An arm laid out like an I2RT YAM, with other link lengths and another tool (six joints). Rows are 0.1 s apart.
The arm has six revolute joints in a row. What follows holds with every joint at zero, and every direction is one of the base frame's. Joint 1 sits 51 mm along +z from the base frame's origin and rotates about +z. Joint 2 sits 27.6 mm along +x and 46.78 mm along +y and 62.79 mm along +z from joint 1 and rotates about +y. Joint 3 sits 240.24 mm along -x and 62.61 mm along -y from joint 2 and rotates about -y. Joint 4 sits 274.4 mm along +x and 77.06 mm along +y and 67.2 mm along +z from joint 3 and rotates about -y. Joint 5 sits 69.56 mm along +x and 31.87 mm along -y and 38.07 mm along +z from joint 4 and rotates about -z. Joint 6 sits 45.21 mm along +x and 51.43 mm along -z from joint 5 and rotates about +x. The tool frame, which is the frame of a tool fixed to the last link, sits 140 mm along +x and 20 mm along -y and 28 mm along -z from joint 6; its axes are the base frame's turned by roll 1.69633, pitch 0.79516 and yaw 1.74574 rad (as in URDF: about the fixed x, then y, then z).
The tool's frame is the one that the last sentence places.
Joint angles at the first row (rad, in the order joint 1, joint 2, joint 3, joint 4, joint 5, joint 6):
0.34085, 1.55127, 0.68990, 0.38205, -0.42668, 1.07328
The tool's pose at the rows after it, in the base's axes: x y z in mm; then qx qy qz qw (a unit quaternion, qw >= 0):
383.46 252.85 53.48 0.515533 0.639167 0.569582 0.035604
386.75 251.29 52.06 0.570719 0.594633 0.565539 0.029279
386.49 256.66 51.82 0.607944 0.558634 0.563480 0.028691
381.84 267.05 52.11 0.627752 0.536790 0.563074 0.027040
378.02 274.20 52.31 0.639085 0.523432 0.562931 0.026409
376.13 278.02 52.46 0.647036 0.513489 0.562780 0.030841
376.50 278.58 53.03 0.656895 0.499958 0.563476 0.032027
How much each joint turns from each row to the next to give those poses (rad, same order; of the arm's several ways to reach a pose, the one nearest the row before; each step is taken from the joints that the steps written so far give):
0.00037, -0.02405, 0.00036, 0.00190, 0.08277, 0.14152
0.01680, -0.00034, 0.00003, -0.00951, 0.07936, 0.13124
0.03929, -0.00001, 0.00001, -0.00155, 0.08698, 0.10643
0.04884, -0.00001, -0.00002, 0.00039, 0.07020, 0.07439
0.03393, -0.00001, -0.00001, -0.00039, 0.04652, 0.04615
0.02482, 0.00001, 0.00001, 0.00039, 0.04236, 0.02900
0.01029, -0.00002, 0.00000, 0.00036, 0.02746, 0.03281

